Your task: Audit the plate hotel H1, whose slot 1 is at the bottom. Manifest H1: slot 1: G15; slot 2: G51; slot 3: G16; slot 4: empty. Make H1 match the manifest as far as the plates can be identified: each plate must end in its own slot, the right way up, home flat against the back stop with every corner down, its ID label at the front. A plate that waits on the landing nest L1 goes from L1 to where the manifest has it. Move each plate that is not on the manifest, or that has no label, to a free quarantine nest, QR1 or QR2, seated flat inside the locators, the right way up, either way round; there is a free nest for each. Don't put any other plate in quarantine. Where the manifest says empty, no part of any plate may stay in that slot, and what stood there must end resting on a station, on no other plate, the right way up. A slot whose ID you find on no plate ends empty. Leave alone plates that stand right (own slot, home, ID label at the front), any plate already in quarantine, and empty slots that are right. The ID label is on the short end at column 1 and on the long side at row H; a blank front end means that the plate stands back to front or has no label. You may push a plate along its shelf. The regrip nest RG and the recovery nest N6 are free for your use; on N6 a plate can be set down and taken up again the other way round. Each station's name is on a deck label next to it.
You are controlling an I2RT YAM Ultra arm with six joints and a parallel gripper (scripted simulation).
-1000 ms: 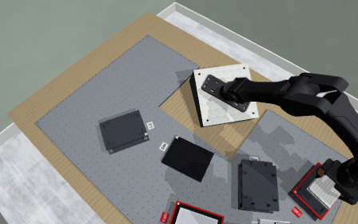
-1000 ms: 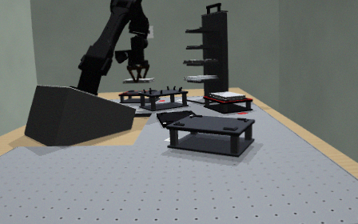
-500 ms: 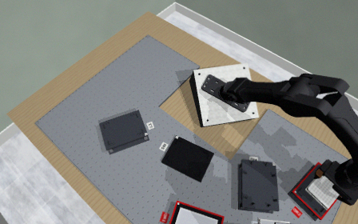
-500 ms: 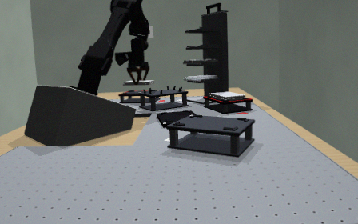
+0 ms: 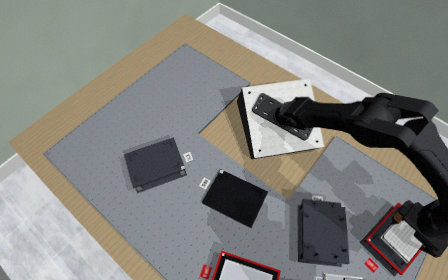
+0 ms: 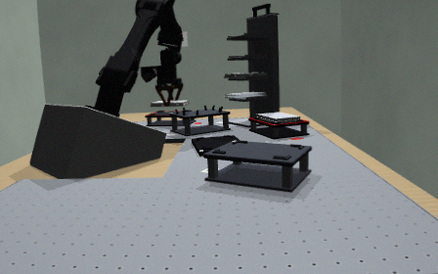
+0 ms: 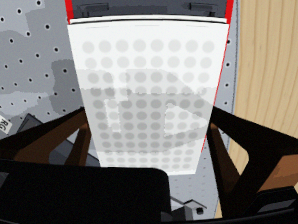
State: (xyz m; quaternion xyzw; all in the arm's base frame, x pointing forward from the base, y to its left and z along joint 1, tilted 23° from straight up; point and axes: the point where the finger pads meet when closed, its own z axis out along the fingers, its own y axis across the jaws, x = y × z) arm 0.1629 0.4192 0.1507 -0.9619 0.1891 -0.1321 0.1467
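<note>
My hand is 4 cm above the red-bordered quarantine nest. The rest, counted from my hand: flat black pad (12 cm ahead, 46 cm to the right, 7 cm below); N6 deck label (12 cm ahead, 56 cm to the right, 8 cm below); plate hotel H1 (34 cm ahead, 9 cm to the right, 11 cm above).
</note>
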